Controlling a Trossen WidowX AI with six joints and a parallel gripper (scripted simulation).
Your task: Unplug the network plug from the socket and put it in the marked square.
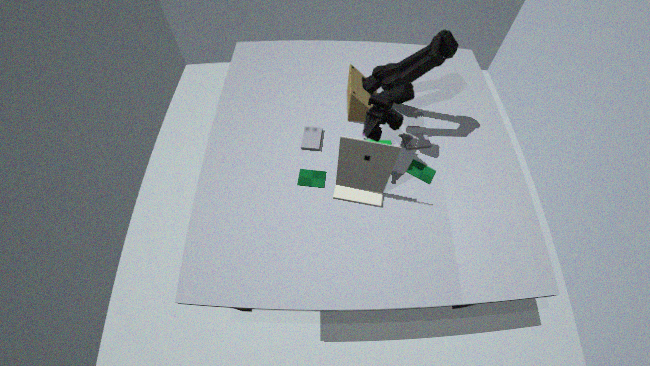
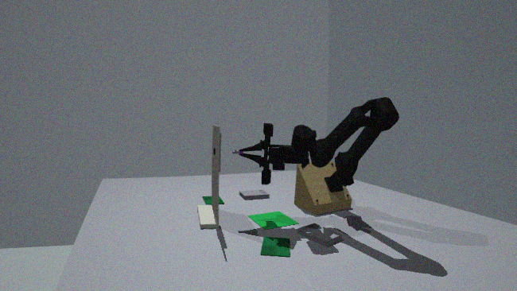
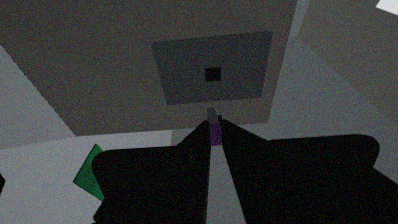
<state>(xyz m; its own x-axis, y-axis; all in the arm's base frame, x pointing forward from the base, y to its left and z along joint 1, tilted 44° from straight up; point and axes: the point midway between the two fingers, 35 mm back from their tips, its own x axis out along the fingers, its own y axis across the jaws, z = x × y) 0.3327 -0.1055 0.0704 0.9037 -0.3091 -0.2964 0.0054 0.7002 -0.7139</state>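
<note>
Right now my gripper tip is 90 mm past the green marked square, 80 mm to the right of it and 210 mm above it. Round my gripper tip: upright grey panel 80 mm ahead, 80 mm below; purple plug right at my gripper tip.
</note>
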